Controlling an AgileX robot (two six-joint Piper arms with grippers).
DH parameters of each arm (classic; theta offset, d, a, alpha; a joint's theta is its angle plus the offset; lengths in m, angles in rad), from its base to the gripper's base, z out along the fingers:
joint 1: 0 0.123 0 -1.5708
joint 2: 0.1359 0 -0.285 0
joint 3: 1.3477 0 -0.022 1.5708
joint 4: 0 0.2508 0 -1.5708
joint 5: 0 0 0.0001 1.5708
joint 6: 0 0.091 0 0
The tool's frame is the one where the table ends.
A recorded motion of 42 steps. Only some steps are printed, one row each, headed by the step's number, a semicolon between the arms.
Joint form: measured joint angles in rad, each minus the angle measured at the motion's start. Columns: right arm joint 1, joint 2, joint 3, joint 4, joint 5, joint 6; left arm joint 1, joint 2, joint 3, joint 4, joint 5, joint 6.
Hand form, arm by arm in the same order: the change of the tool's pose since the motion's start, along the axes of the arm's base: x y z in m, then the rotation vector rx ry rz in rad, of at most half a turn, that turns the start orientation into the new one. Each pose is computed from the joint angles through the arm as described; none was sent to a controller.
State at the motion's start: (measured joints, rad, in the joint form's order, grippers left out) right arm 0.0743 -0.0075 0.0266 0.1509 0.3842 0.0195; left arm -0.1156 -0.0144 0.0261 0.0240 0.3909 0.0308
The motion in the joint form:
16: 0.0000 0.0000 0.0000 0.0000 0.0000 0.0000; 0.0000 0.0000 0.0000 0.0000 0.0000 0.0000
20: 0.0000 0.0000 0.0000 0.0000 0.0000 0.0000; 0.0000 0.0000 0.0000 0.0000 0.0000 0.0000
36: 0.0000 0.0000 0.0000 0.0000 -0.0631 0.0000; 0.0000 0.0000 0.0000 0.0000 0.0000 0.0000
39: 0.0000 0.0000 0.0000 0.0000 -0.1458 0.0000; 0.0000 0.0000 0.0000 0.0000 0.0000 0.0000
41: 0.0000 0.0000 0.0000 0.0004 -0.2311 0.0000; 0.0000 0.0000 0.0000 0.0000 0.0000 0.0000
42: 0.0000 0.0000 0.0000 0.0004 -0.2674 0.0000; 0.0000 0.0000 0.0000 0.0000 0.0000 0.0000
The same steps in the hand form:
16: 0.0000 0.0000 0.0000 0.0000 0.0000 0.0000; 0.0000 0.0000 0.0000 0.0000 0.0000 0.0000
20: 0.0000 0.0000 0.0000 0.0000 0.0000 0.0000; 0.0000 0.0000 0.0000 0.0000 0.0000 0.0000
36: 0.0017 -0.0007 0.0054 0.0053 -0.0622 -0.0095; 0.0000 0.0000 0.0000 0.0000 0.0000 0.0000
39: 0.0033 -0.0017 0.0127 0.0122 -0.1436 -0.0219; 0.0000 0.0000 0.0000 0.0000 0.0000 0.0000
41: 0.0044 -0.0027 0.0203 0.0197 -0.2276 -0.0347; 0.0000 0.0000 0.0000 0.0000 0.0000 0.0000
42: 0.0047 -0.0032 0.0236 0.0228 -0.2634 -0.0401; 0.0000 0.0000 0.0000 0.0000 0.0000 0.0000

